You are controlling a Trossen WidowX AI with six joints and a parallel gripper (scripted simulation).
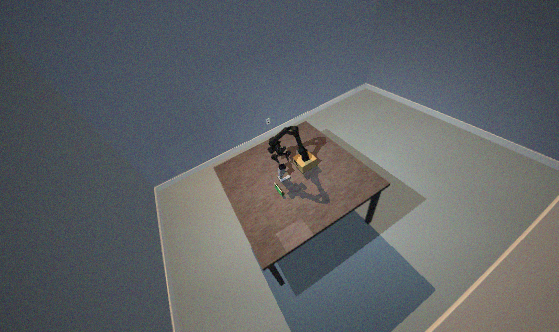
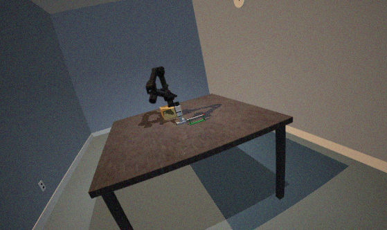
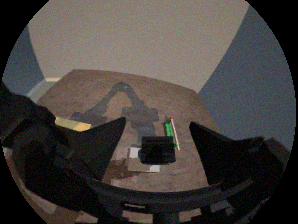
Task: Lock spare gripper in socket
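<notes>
Right now my gripper tip is 20 cm above the green strip, 13 cm short of it and 11 cm to the right of it. From my gripper tip the other things lie so: grey post (17 cm below, 4 cm ahead, 2 cm to the right); spare gripper (10 cm below, 3 cm ahead, 2 cm to the right).
</notes>
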